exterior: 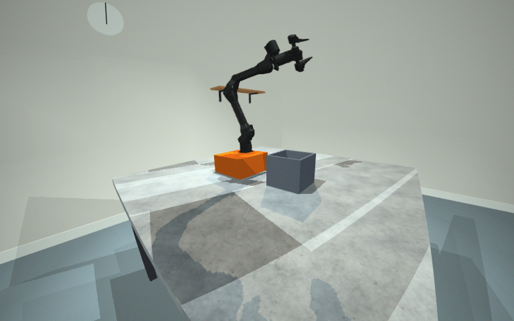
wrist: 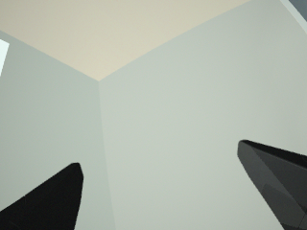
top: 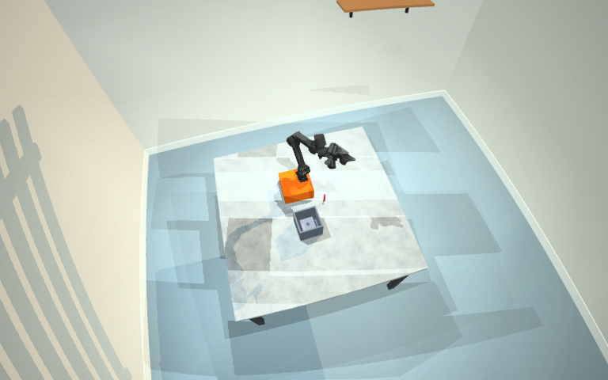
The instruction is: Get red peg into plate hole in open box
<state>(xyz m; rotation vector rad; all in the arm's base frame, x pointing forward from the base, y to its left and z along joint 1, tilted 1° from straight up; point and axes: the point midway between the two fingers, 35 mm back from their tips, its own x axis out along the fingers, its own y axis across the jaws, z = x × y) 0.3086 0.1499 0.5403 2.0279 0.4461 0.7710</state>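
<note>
My gripper tip is 62 cm above the red peg, 14 cm past it and 7 cm to the left of it. Round my gripper tip: plate (61 cm below, 26 cm to the right, 2 cm ahead).
</note>
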